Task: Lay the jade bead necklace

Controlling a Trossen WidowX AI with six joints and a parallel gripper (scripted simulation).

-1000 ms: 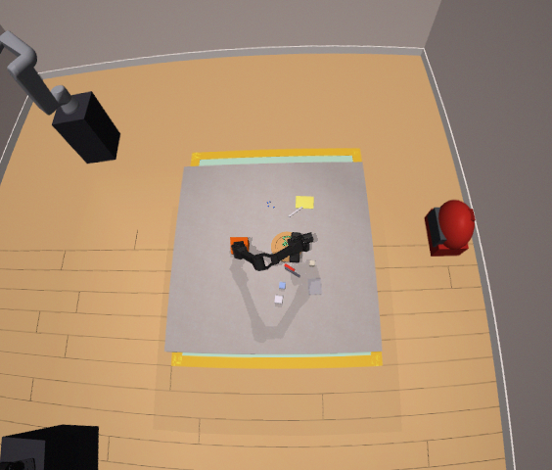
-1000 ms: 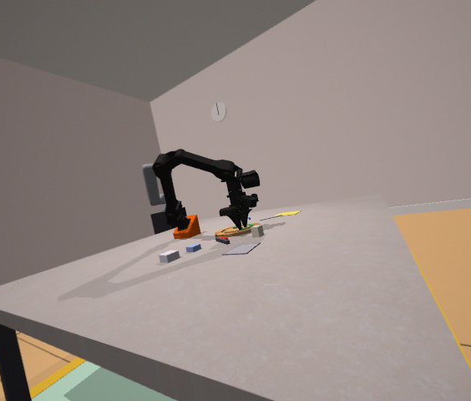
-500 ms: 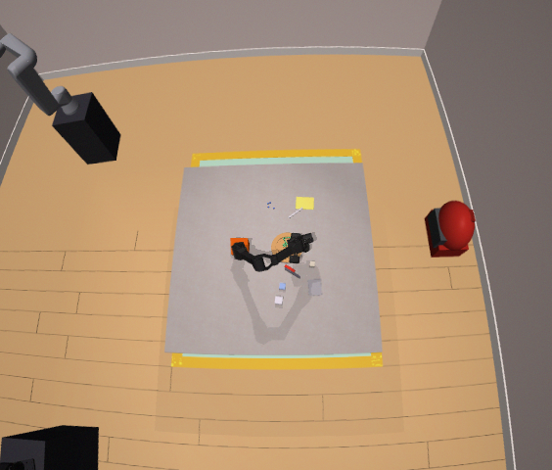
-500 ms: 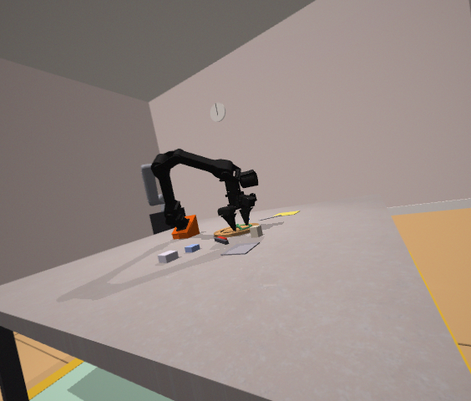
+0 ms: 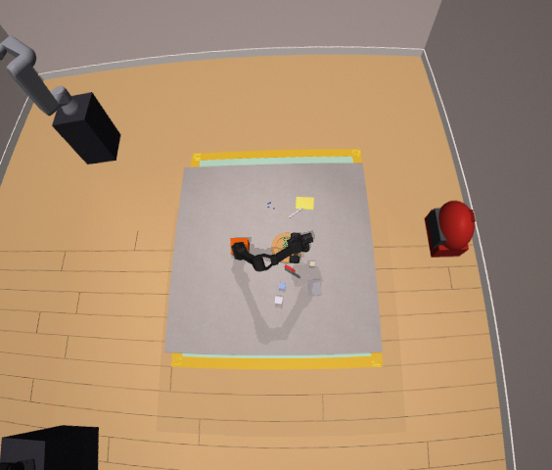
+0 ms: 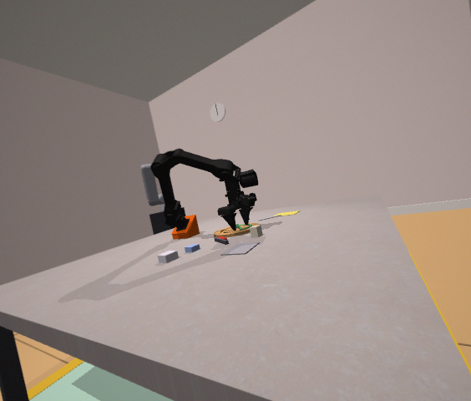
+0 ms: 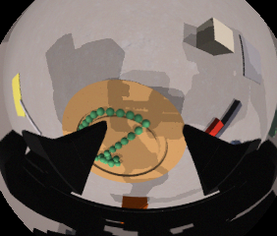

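Now: gripper tip 5 cm past the round wooden bead board, 4 cm to the right of it and 1 cm above it. The rest, counted from my gripper tip: beige cube 10 cm ahead, 9 cm to the right; then red-handled tool 3 cm behind, 11 cm to the right, 1 cm below; then blue block 9 cm behind, 21 cm to the right, 1 cm below.
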